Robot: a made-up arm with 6 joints.
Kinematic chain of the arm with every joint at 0, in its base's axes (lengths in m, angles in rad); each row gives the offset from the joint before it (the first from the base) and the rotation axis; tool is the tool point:
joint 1: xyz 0 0 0.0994 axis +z
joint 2: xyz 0 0.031 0 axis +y
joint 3: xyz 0 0 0.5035 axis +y
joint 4: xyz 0 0 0.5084 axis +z
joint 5: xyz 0 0 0 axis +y
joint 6: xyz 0 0 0.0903 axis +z
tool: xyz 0 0 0
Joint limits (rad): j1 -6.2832..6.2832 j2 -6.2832..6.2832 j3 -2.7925..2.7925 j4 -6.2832..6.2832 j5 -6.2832..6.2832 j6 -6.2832..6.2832
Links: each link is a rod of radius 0.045 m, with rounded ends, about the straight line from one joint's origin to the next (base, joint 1, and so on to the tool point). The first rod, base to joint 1, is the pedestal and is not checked.
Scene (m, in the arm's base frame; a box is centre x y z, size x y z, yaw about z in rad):
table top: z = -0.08
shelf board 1: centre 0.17 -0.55 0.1 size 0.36 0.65 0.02 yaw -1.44
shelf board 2: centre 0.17 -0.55 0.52 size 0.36 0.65 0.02 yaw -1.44
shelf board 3: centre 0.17 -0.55 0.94 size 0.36 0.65 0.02 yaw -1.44
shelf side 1: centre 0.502 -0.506 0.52 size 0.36 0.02 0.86 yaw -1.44
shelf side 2: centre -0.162 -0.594 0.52 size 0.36 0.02 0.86 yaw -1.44
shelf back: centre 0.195 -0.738 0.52 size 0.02 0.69 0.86 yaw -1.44
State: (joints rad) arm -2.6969 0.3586 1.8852 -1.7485 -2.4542 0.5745
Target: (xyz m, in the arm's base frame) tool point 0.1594 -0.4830 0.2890
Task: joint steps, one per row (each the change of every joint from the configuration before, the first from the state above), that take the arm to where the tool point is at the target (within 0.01 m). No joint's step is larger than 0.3 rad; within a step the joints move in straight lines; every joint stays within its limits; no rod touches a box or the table.
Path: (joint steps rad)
1: 0.2258 -0.0581 0.2884 -0.1161 0.0683 -0.0308
2: 0.2258 -0.0580 0.2884 -0.1162 0.0682 -0.0307
3: 0.2762 -0.1138 -0.0127 0.0609 -0.0348 0.0205
4: 0.2762 -0.1138 -0.0126 0.0608 -0.0349 0.0205
5: 0.2762 -0.1137 -0.0127 0.0608 -0.0348 0.0205
6: -0.0133 0.2084 -0.2467 0.0347 0.0543 0.0000
7: -0.0133 0.2084 -0.2468 0.0346 0.0543 0.0000

